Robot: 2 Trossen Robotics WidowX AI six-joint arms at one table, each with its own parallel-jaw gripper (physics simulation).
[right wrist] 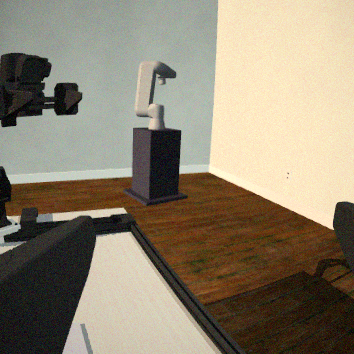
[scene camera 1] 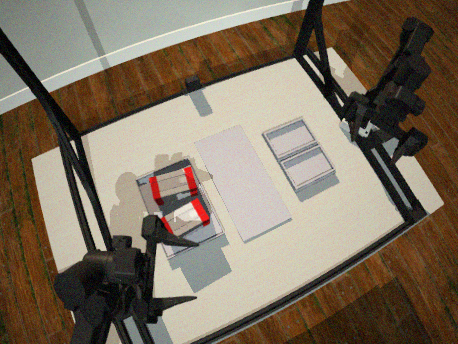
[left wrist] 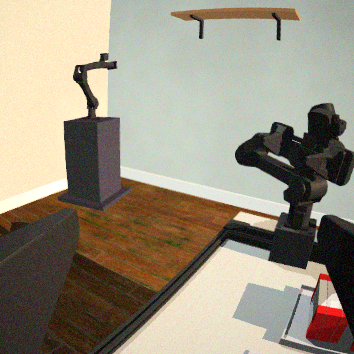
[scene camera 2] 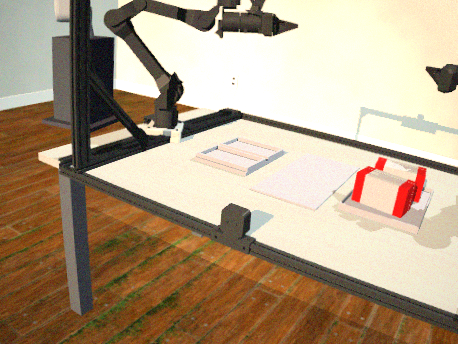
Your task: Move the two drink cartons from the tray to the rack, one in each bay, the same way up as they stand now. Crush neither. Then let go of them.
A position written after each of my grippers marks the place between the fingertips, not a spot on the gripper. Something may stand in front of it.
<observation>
My left gripper [scene camera 1: 372, 153] is open and holds nothing. My right gripper [scene camera 1: 197, 270] is open, holding nothing. I also see a pale mat [scene camera 1: 253, 202] and a grey tray [scene camera 1: 213, 230].
My left gripper shows as well in the right wrist view [right wrist: 57, 95] and in the left wrist view [left wrist: 203, 225]. My right gripper shows as well in the right wrist view [right wrist: 218, 222] and in the left wrist view [left wrist: 282, 149]. The pale mat is seen too in scene camera 2 [scene camera 2: 309, 181].
</observation>
